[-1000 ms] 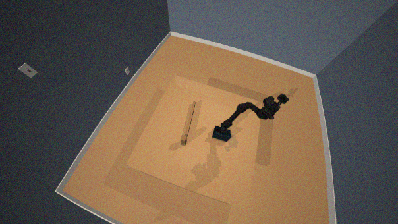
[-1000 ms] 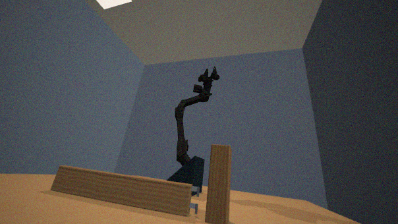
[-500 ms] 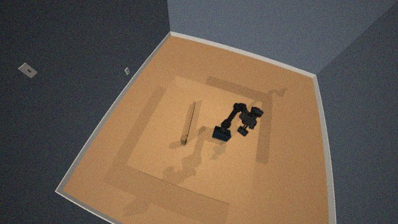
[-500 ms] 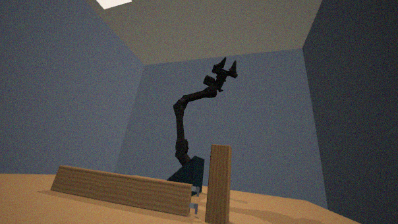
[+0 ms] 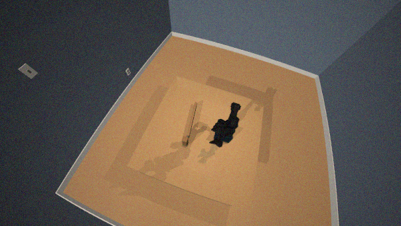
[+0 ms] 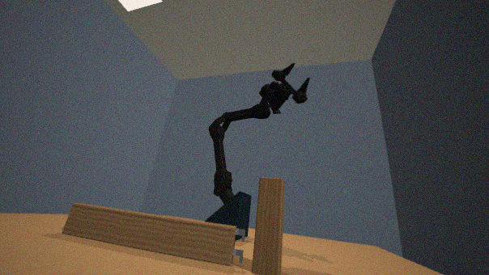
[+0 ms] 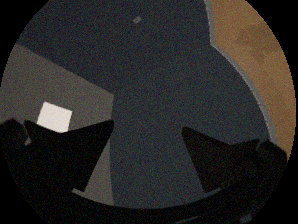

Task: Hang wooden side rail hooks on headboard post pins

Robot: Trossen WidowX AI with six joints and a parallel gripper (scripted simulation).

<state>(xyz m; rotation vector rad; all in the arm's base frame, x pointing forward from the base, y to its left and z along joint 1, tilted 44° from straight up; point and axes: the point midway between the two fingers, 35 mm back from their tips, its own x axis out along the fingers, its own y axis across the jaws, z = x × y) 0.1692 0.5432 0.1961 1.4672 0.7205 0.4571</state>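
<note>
The headboard post is 20 cm ahead of my gripper tip, 7 cm to the right of it and 57 cm below it.
</note>
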